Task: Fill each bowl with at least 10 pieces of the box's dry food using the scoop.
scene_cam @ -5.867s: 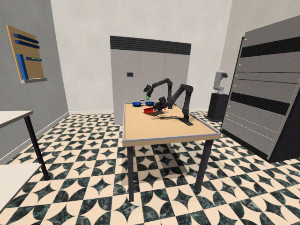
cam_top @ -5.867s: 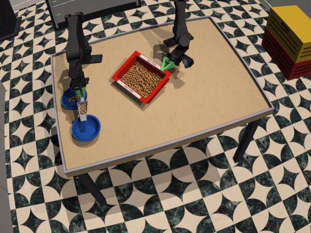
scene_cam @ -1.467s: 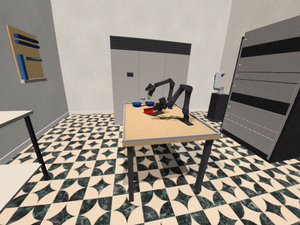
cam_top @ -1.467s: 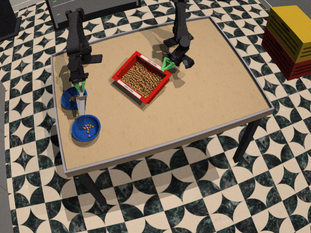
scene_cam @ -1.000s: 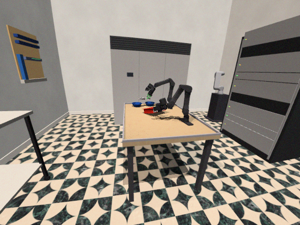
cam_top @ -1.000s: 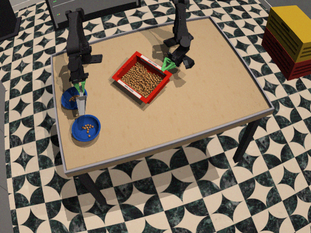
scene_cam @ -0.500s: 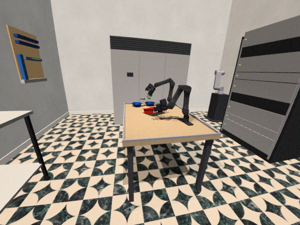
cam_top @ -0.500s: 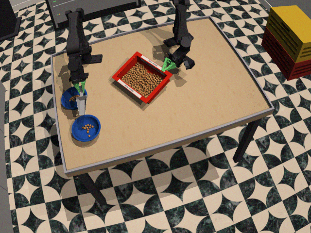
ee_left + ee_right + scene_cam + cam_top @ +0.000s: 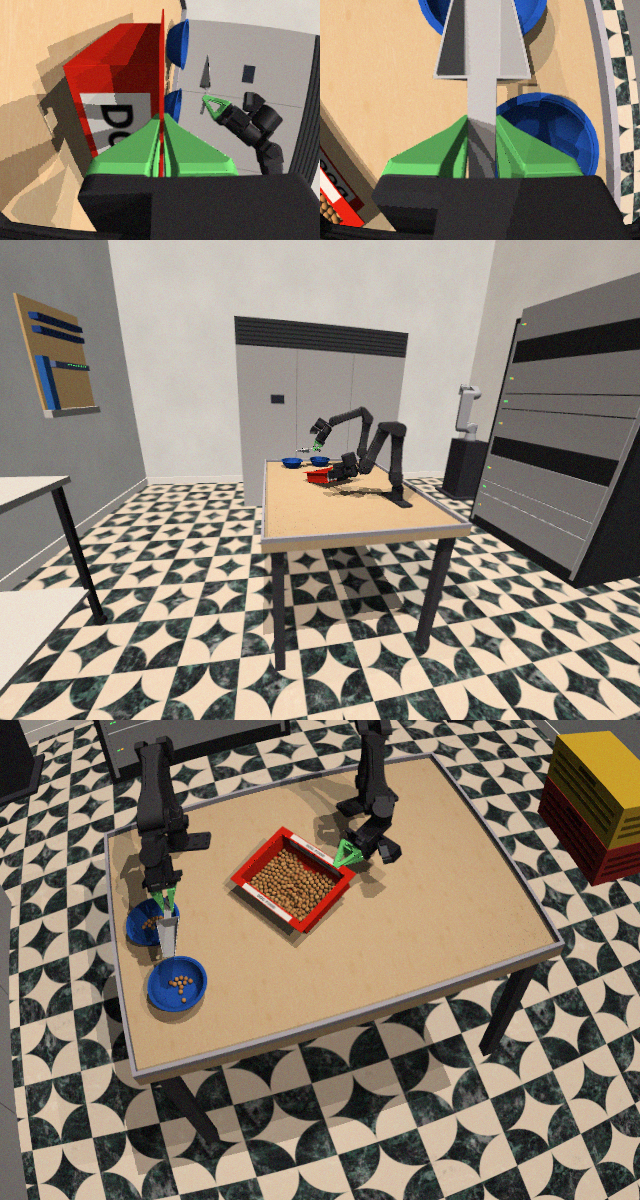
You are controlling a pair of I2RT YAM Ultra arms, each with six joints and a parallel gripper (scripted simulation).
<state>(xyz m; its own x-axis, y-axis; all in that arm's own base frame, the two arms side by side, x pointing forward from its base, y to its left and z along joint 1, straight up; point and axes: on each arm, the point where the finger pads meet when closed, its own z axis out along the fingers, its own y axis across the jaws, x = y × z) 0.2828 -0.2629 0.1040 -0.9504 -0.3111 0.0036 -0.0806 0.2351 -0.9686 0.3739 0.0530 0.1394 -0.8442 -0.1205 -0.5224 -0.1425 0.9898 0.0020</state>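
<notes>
Now: the grey metal scoop 5 cm ahead of my right hand and 1 cm below it.
</notes>
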